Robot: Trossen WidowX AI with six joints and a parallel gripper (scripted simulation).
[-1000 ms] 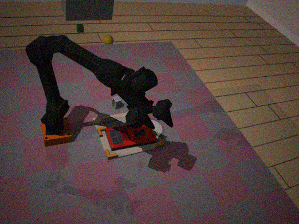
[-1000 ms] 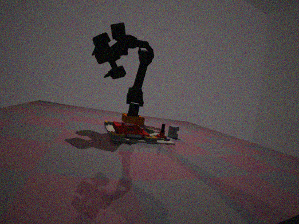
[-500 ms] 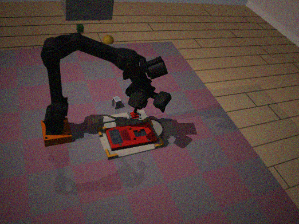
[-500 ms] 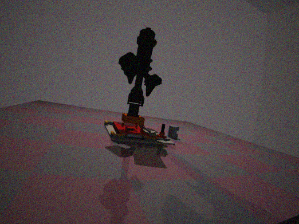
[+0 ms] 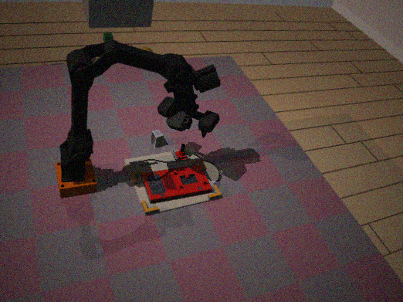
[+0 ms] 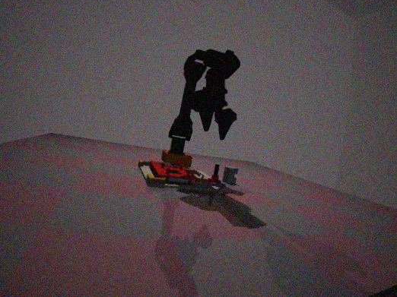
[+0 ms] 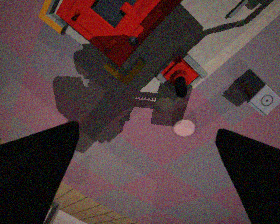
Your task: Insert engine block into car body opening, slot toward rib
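Now: gripper tip 8 cm past the grey ribbed engine block, 10 cm to the right of it and 12 cm above it. From my gripper tip the other things lie so: black upright stick 3 cm to the left, 11 cm below.
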